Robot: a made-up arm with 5 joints. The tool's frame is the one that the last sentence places. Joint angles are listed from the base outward.
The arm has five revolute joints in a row. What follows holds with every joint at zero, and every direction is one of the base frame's.
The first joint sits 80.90 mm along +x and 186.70 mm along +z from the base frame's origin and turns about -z.
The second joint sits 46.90 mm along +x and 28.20 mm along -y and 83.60 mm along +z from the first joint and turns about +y.
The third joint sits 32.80 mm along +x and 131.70 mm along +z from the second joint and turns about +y.
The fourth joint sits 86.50 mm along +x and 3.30 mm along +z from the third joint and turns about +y.
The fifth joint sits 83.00 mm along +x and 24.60 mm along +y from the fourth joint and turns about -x.
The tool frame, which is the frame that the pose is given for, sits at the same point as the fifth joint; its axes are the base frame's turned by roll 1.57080, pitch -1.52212 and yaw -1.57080 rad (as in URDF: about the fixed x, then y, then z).
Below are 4 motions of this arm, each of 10 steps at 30 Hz.
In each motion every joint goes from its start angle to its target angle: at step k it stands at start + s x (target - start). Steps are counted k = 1, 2, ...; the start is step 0. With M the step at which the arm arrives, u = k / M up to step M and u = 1 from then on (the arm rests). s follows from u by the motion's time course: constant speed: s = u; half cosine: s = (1 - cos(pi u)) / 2; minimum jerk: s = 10 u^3 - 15 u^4 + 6 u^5.
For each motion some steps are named. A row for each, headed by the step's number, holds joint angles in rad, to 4 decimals.
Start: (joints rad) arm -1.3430 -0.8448 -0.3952 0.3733 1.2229
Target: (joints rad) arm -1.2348 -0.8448 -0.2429 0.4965 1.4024
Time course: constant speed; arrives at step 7
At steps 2, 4, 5, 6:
2: -1.3121 -0.8448 -0.3517 0.4085 1.2742
4: -1.2812 -0.8448 -0.3082 0.4437 1.3255
5: -1.2657 -0.8448 -0.2864 0.4613 1.3511
6: -1.2503 -0.8448 -0.2647 0.4789 1.3768

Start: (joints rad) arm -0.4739 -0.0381 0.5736 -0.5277 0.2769
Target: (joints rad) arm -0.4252 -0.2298 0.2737 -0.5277 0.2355
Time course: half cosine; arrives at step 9
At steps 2, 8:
2: -0.4682 -0.0605 0.5385 -0.5277 0.2721
8: -0.4267 -0.2240 0.2827 -0.5277 0.2367

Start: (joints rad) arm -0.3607 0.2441 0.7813 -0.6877 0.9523
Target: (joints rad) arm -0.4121 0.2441 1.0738 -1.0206 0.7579
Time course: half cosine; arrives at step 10
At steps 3, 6, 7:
3: -0.3713 0.2441 0.8416 -0.7563 0.9122
6: -0.3943 0.2441 0.9727 -0.9056 0.8251
7: -0.4015 0.2441 1.0135 -0.9520 0.7980

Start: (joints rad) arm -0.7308 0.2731 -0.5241 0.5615 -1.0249
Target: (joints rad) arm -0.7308 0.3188 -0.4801 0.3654 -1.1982
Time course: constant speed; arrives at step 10
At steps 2, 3, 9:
2: -0.7308 0.2822 -0.5153 0.5223 -1.0596
3: -0.7308 0.2868 -0.5109 0.5027 -1.0769
9: -0.7308 0.3142 -0.4845 0.3850 -1.1809

